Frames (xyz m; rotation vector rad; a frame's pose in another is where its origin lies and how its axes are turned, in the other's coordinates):
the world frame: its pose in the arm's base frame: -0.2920 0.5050 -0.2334 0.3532 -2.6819 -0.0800
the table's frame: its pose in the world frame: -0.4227 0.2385 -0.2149 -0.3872 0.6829 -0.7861
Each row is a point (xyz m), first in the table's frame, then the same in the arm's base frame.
Working: the table's frame: its pose in the arm's base frame: 0.1131 0.8447 -0.1860 1.0572 -1.6839 -0.5819

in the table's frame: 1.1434 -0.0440 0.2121
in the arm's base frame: -0.1753 -0.1842 0.2750
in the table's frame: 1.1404 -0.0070 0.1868
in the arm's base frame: -0.1652 -0.1604 0.3117
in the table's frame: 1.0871 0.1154 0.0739
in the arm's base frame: -0.1007 -0.0413 0.4222
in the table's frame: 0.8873 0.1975 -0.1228
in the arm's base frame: 0.0700 0.1931 0.4581
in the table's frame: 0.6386 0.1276 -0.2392
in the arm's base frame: 0.2270 0.3850 0.3210
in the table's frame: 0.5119 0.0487 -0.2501
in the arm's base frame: 0.2781 0.4559 0.1995
